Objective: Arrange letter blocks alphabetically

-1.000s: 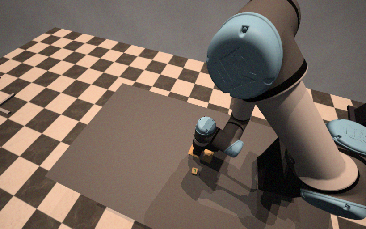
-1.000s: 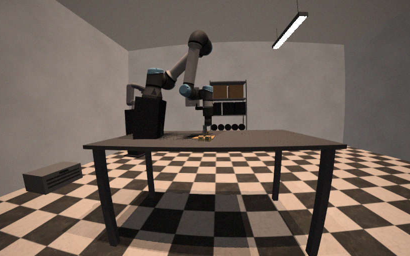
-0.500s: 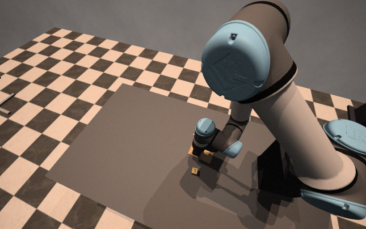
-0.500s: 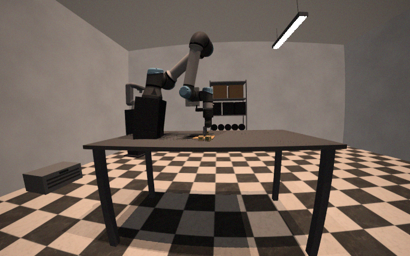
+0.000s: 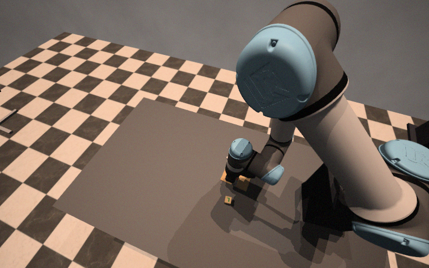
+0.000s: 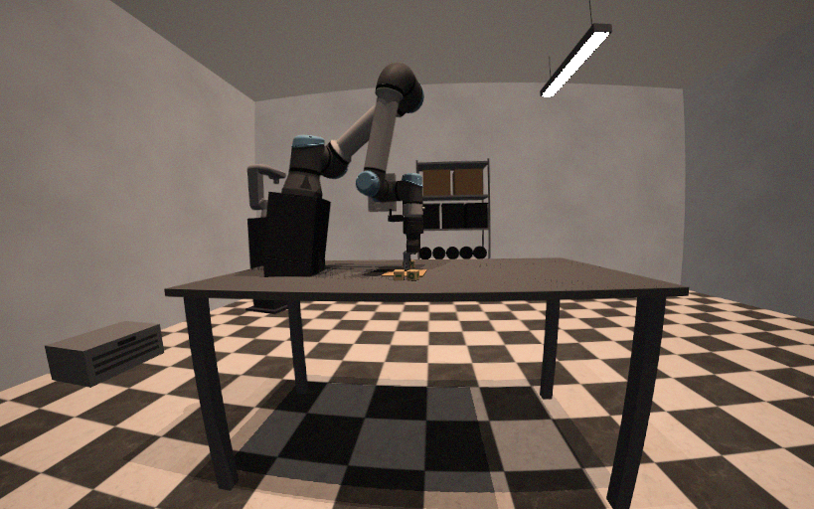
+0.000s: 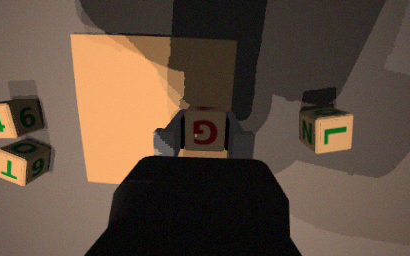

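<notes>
Now: the orange mat 1 cm ahead of my hand, 5 cm to the right of it and 2 cm below it.
</notes>
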